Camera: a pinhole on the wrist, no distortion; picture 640 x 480 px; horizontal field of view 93.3 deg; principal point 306.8 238.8 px. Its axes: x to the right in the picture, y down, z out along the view. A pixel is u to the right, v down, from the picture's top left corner.
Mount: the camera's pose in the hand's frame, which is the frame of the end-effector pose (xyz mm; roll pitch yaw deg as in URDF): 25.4 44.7 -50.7 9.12 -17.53 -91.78
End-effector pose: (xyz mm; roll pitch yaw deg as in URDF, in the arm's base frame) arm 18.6 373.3 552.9 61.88 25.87 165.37
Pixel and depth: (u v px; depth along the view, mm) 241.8 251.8 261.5
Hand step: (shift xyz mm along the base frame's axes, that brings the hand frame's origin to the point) -82.2 99.3 217.7
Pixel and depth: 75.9 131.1 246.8
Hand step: -62.8 -26.9 323.9
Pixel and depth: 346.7 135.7 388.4
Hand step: 96.6 203.7 291.7
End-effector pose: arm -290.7 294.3 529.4 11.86 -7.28 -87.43
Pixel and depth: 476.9 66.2 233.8
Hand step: -58.4 164.9 162.4
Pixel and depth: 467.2 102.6 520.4
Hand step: -179.6 341.0 422.4
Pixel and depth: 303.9 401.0 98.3
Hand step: 66.8 -51.4 71.6
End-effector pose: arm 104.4 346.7 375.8 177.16 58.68 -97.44
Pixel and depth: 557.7 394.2 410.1
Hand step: 169.7 303.4 -386.8
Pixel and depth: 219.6 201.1 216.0
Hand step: -158.1 141.7 -36.0
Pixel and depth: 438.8 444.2 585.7
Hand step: 32.7 375.5 -608.5
